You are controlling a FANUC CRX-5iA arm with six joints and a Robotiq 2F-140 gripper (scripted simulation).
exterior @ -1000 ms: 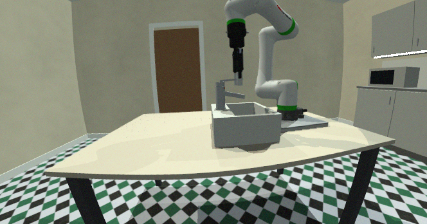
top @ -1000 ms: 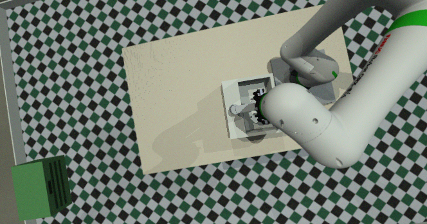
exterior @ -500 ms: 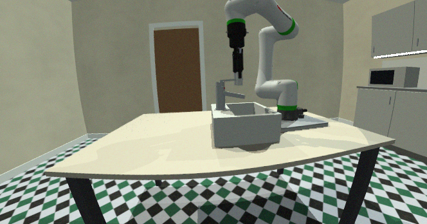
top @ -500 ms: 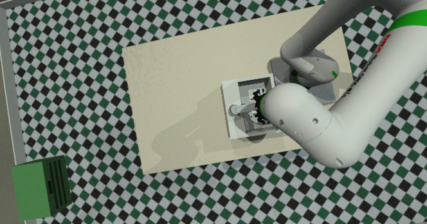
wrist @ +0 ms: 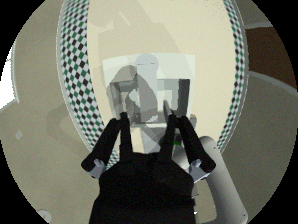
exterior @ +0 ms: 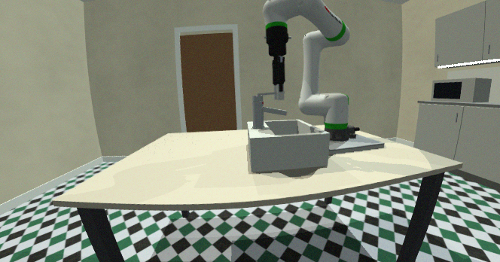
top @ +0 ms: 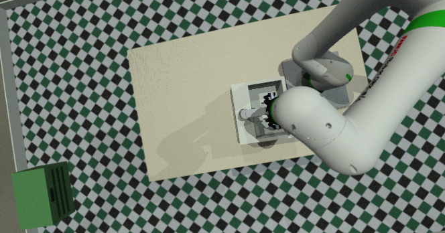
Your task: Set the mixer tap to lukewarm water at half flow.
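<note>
Now: hand 4 cm short of the lever. Round my hand: grey mixer tap: 6 cm ahead, 5 cm below, 1 cm to the right; sink basin: 24 cm below, 3 cm behind.
</note>
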